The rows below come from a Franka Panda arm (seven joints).
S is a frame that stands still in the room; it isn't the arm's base.
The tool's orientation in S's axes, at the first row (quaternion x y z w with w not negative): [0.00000, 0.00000, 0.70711, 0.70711]
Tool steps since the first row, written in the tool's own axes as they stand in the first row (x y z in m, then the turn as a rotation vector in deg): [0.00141, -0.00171, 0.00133, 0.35, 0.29, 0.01]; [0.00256, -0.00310, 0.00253, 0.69, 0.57, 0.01]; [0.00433, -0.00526, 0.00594, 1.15, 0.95, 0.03]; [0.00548, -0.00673, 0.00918, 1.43, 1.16, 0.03]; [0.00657, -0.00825, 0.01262, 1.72, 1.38, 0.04]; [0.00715, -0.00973, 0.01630, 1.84, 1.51, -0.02]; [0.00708, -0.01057, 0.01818, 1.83, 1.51, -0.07]
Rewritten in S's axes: [0.00171, 0.00141, 0.00133, -0.29, 0.35, 0.01]; [0.00310, 0.00256, 0.00253, -0.57, 0.69, 0.01]; [0.00526, 0.00433, 0.00594, -0.95, 1.15, 0.03]; [0.00673, 0.00548, 0.00918, -1.16, 1.43, 0.03]; [0.00825, 0.00657, 0.01262, -1.38, 1.72, 0.04]; [0.00973, 0.00715, 0.01630, -1.51, 1.84, -0.02]; [0.01057, 0.00708, 0.01818, -1.51, 1.83, -0.07]
